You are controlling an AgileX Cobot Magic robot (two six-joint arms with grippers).
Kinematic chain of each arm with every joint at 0, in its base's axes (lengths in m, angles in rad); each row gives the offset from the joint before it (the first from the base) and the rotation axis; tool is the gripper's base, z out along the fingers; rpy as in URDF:
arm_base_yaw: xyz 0 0 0.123 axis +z
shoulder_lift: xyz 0 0 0 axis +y
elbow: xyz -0.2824 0 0.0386 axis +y
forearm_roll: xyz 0.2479 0 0.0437 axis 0.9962 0 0.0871
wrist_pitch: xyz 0 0 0 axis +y
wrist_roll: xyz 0.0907 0 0.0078 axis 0.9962 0 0.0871
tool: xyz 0 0 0 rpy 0 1.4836 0
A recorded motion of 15 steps. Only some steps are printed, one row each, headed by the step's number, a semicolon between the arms.
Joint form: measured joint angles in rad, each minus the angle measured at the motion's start. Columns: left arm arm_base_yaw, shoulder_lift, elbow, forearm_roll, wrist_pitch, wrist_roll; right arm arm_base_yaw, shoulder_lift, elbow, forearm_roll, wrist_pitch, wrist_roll.
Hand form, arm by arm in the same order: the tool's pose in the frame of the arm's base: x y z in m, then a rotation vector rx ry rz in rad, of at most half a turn. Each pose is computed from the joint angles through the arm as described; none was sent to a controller.
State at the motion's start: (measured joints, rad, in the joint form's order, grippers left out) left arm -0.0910 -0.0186 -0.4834 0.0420 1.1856 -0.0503; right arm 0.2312 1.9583 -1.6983 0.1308 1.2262 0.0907
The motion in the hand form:
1: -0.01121 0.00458 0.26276 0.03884 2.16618 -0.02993; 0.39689 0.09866 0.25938 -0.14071 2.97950 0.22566
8: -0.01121 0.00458 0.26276 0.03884 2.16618 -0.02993; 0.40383 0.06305 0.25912 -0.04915 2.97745 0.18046
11: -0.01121 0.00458 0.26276 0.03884 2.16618 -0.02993; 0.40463 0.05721 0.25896 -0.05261 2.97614 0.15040
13: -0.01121 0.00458 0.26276 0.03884 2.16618 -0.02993; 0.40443 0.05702 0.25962 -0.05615 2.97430 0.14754
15: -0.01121 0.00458 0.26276 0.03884 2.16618 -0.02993; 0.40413 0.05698 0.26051 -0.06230 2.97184 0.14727
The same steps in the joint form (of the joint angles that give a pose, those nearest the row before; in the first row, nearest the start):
1: 0.0000 0.0000 0.0000 0.0000 0.0000 0.0000; -0.0148 0.0000 0.0000 -0.0005 0.0000 -0.0022
8: 0.0000 0.0000 0.0000 0.0000 0.0000 0.0000; -0.0988 0.0000 0.0000 -0.0233 0.0018 -0.0189
11: 0.0000 0.0000 0.0000 0.0000 0.0000 0.0000; -0.1092 0.0000 0.0000 -0.0427 0.0017 -0.0266
13: 0.0000 0.0000 0.0000 0.0000 0.0000 0.0000; -0.1092 -0.0016 0.0000 -0.0446 0.0018 -0.0285
15: 0.0000 0.0000 0.0000 0.0000 0.0000 0.0000; -0.1092 -0.0038 0.0000 -0.0446 0.0018 -0.0326

